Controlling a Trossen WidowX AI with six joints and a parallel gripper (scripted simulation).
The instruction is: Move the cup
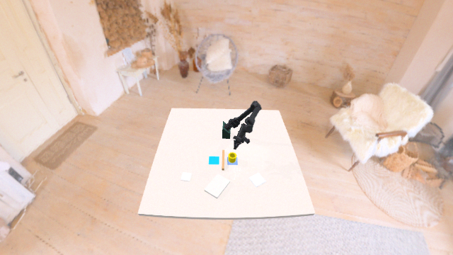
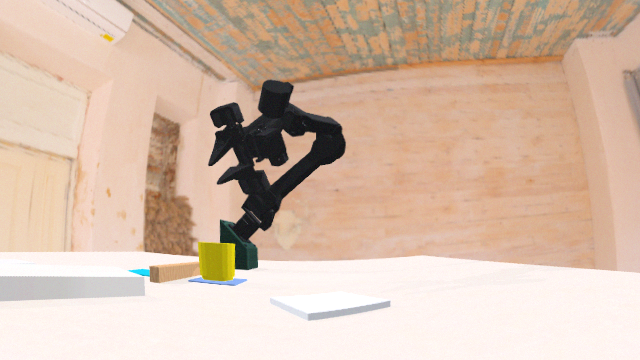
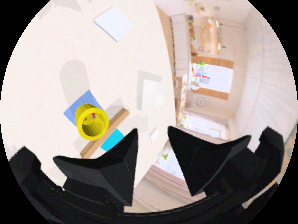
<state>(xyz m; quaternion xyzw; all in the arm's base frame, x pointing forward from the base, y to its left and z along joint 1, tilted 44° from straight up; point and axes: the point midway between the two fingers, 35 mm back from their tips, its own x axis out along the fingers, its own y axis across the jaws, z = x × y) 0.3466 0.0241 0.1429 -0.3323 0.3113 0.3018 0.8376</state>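
My gripper tip is now 15 cm above the yellow cup, 4 cm past it and 2 cm to the left of it. Round my gripper tip: cyan pad: 20 cm below, 17 cm to the right, 2 cm behind; wooden bar: 19 cm below, 9 cm to the right, 3 cm behind.
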